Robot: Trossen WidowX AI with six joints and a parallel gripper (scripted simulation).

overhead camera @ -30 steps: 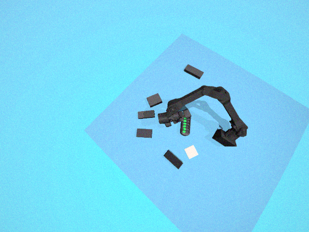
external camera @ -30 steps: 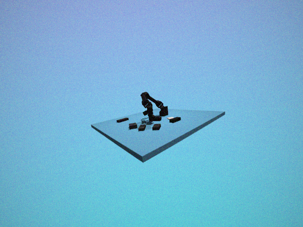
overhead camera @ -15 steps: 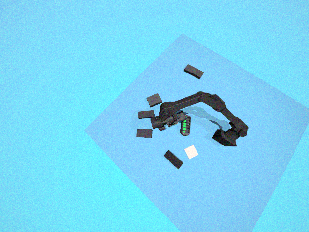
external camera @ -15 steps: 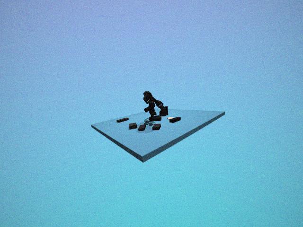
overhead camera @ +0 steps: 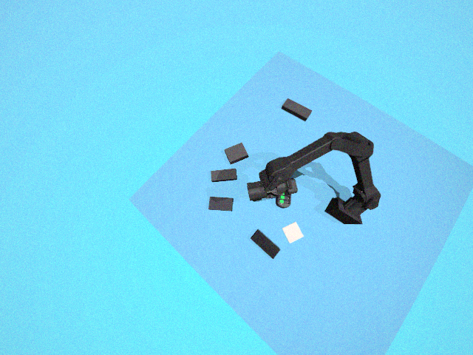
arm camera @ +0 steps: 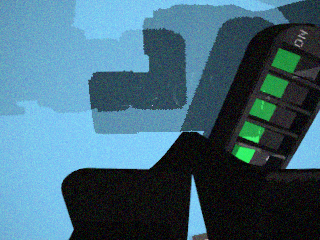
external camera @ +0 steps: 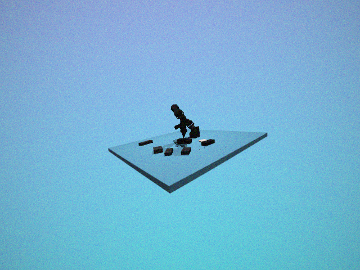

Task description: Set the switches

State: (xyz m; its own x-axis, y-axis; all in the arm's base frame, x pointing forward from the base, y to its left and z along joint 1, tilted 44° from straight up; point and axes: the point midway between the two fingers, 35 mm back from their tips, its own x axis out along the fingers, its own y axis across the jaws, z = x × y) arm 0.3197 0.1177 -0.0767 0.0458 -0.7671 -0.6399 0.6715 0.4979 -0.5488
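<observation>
My gripper tip is 19 cm past the white block, 8 cm to the right of it and 7 cm above it.
</observation>
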